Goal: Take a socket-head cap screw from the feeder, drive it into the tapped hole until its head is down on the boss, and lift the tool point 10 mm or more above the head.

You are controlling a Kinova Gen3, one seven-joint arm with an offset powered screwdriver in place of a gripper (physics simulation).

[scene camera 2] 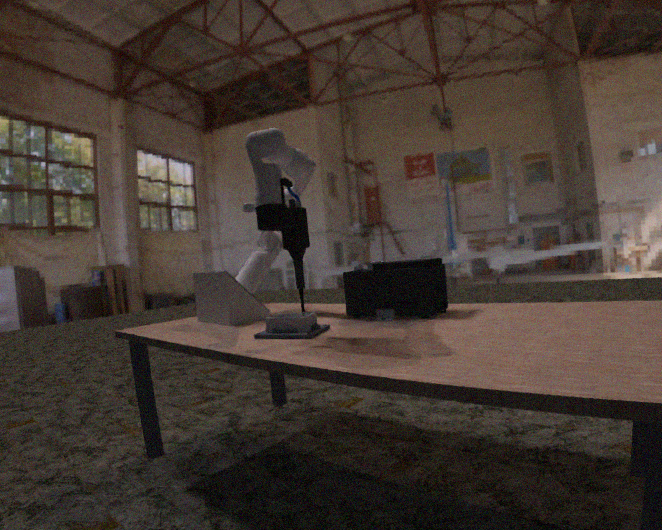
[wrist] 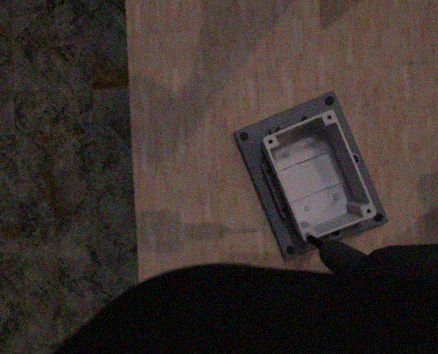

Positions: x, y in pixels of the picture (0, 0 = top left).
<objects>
A black screw feeder (scene camera 2: 363, 296) is 122 cm from the lens.
</objects>
